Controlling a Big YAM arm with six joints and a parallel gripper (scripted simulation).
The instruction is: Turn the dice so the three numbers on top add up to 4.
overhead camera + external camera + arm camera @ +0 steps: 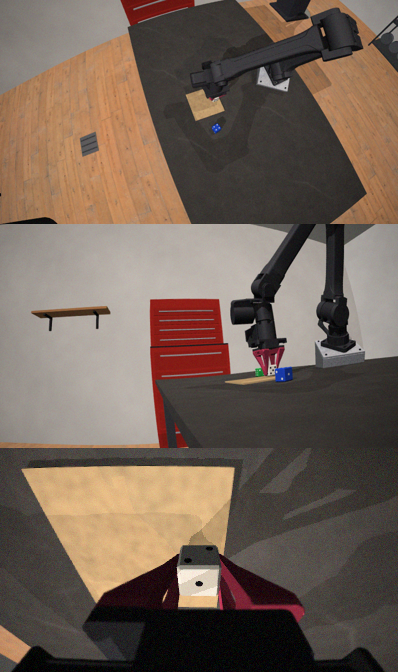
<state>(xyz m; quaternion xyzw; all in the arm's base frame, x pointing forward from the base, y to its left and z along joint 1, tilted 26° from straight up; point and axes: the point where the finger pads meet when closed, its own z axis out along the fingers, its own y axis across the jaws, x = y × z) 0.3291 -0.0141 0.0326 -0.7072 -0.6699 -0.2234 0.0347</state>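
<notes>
Now: the white die right at my hand. The rest, counted from my hand: blue die (5 cm ahead, 14 cm to the left); then green die (4 cm behind, 14 cm to the right); then tan mat (5 cm ahead, 2 cm below).
</notes>
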